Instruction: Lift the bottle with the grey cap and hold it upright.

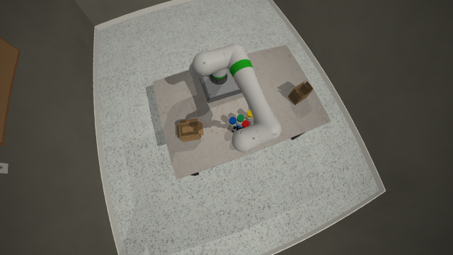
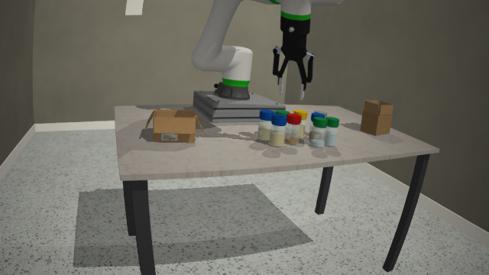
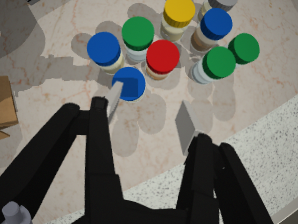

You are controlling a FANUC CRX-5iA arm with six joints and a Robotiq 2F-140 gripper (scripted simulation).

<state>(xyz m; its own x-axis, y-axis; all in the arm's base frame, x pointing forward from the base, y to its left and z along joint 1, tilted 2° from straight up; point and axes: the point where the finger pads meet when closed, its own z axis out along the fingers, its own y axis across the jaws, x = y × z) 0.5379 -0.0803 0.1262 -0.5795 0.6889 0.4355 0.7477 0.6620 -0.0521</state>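
Now: hand 6 cm past the blue-capped bottle, 19 cm to the right of it and 17 cm above it. From my hand the other things lie so: yellow-capped bottle: 12 cm behind, 15 cm to the left, 17 cm below; then red-capped bottle: 6 cm behind, 7 cm to the left, 17 cm below; then green-capped bottle: 12 cm behind, 6 cm to the left, 17 cm below.
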